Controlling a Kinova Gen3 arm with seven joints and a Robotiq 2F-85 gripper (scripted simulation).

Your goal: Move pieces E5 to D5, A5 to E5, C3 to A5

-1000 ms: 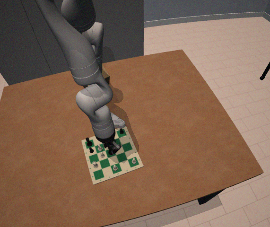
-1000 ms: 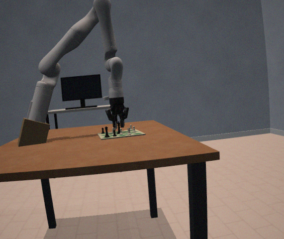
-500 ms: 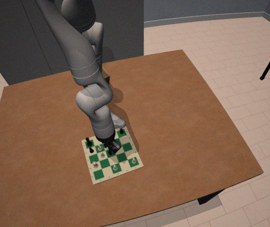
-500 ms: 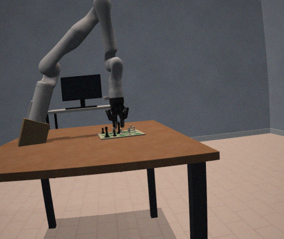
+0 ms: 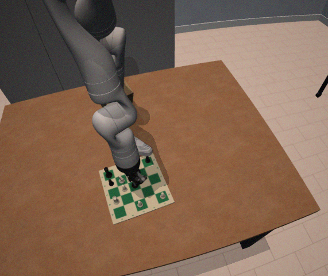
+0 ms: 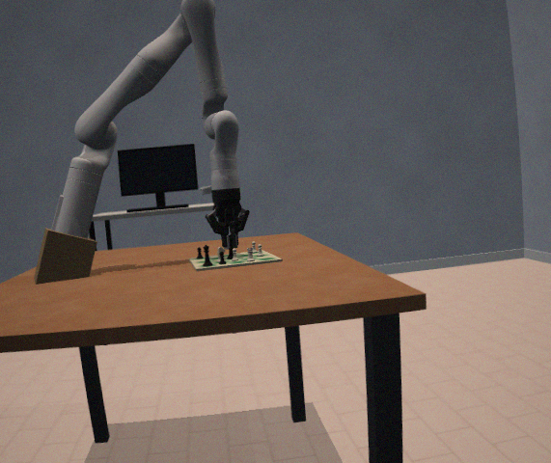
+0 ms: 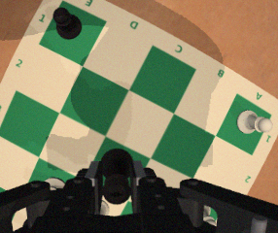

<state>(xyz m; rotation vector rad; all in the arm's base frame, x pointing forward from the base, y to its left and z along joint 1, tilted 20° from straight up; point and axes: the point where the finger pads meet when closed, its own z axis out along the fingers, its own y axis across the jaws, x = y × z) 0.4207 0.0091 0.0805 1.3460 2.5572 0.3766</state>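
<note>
The tall black piece lies 10 mm below my hand. From my hand the other things lie so: white rook: 70 mm to the right, 50 mm ahead, 30 mm below; then chessboard: 50 mm below.
</note>
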